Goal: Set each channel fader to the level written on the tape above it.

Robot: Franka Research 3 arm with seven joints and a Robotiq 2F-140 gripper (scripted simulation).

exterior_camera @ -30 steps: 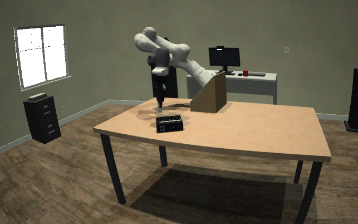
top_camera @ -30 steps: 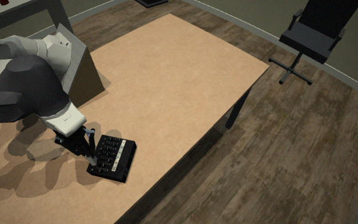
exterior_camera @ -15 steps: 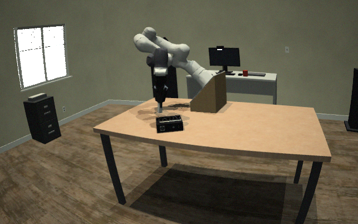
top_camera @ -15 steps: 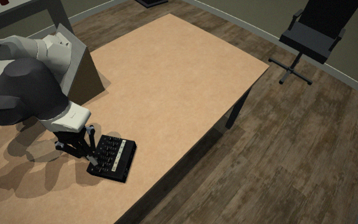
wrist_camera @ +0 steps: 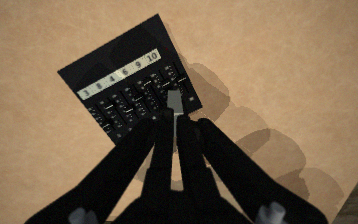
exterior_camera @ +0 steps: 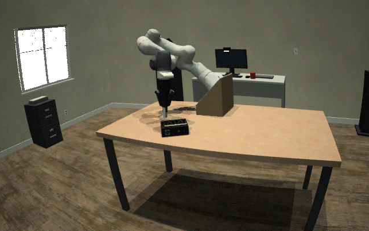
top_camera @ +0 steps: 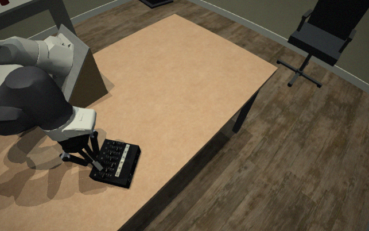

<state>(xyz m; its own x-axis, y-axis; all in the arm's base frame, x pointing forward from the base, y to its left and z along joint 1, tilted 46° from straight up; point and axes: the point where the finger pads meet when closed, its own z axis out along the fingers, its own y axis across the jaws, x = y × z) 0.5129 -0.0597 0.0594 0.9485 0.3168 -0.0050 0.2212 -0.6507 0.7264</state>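
Right now my hand is 6 cm above the master fader, 3 cm short of it and 1 cm to the left of it.
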